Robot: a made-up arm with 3 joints. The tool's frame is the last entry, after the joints. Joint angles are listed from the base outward.
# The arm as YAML. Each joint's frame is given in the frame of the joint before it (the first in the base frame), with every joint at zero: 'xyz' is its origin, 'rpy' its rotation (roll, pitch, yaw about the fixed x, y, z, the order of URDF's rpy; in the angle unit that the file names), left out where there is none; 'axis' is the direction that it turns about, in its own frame. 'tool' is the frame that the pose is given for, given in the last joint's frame.
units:
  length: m
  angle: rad
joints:
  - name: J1
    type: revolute
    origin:
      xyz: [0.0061, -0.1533, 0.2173]
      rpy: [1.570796, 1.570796, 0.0]
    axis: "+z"
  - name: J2
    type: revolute
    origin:
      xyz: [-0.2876, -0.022, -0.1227]
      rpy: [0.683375, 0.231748, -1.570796]
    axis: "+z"
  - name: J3
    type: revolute
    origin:
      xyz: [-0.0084, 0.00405, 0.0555]
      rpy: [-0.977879, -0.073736, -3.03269]
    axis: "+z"
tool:
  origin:
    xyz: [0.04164, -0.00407, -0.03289]
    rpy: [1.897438, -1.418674, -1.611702]
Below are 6 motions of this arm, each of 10 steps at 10 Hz.
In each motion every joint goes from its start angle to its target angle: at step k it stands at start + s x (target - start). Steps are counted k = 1, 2, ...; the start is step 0. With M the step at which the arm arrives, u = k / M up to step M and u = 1 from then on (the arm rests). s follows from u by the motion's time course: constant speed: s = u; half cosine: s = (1 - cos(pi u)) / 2; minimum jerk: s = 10 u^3 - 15 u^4 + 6 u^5.
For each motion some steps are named. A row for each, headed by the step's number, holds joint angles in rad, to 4 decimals.
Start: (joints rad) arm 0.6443 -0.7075 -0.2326
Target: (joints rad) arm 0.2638 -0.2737 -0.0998
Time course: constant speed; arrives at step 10
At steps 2, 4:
2: 0.5682 -0.6207 -0.2060
4: 0.4921 -0.5340 -0.1795

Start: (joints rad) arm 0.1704 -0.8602 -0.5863
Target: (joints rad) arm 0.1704 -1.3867 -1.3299
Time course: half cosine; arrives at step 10
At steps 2, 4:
2: 0.1704 -0.9105 -0.6573
4: 0.1704 -1.0421 -0.8432

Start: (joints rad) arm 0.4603 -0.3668 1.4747
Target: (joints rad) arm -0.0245 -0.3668 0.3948
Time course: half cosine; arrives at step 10
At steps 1, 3, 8, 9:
1: 0.4484 -0.3668 1.4483
3: 0.3604 -0.3668 1.2521
8: 0.0218 -0.3668 0.4979
9: -0.0126 -0.3668 0.4212

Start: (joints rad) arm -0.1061 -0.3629 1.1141
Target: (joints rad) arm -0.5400 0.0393 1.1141
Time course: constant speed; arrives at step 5
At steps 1, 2, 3, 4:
1: -0.1929 -0.2825 1.1141
2: -0.2797 -0.2020 1.1141
3: -0.3664 -0.1216 1.1141
4: -0.4532 -0.0411 1.1141

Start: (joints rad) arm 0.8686 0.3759 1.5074
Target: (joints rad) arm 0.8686 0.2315 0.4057
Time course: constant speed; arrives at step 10
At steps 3, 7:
3: 0.8686 0.3326 1.1769
7: 0.8686 0.2748 0.7362

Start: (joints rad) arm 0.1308 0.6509 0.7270
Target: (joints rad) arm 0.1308 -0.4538 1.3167
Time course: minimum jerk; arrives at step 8
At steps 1, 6, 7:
1: 0.1308 0.6332 0.7365
6: 0.1308 -0.3394 1.2557
7: 0.1308 -0.4361 1.3072

